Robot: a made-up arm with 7 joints.
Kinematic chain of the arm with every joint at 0, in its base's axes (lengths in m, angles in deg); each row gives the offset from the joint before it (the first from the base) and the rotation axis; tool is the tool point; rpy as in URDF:
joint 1: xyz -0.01 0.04 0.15 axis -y
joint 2: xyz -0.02 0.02 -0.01 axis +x
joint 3: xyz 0 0 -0.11 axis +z
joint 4: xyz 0 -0.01 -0.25 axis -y
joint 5: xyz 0 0 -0.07 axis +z
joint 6: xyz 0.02 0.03 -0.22 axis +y
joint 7: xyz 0 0.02 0.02 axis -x
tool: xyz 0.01 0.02 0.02 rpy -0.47 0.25 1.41
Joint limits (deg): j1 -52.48..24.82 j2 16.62..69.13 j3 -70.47..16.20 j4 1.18..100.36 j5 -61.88..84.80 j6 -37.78..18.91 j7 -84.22..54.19
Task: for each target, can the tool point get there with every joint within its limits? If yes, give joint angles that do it. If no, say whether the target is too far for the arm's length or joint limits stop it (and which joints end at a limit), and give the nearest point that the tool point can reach.
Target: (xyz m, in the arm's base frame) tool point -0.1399 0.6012 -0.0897
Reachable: yes | joints -38.77 58.59 6.89 25.55 51.95 -1.50 -12.18
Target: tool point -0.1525 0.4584 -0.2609
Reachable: yes | joints -35.01 60.10 -63.97 35.67 -15.08 10.13 41.57
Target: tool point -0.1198 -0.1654 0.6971
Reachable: no: joint limits stop it (at a limit: joint 1, joint 2, joint 3, joint 4, joint 6) | nearest point 0.1876 0.3170 0.2424 | short by 0.731 m
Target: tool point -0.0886 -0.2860 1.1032
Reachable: no: too far | nearest point 0.1873 0.3238 0.2484 | short by 1.086 m
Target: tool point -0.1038 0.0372 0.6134
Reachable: no: joint limits stop it (at a limit: joint 1, joint 2, joint 3, joint 4, joint 6) | nearest point 0.1812 0.3283 0.2481 | short by 0.547 m
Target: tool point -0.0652 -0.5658 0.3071
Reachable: no: joint limits stop it (at a limit: joint 1, joint 2, joint 3, joint 4, joint 5, joint 6, joint 7) | nearest point -0.2071 -0.1101 -0.0809 | short by 0.615 m
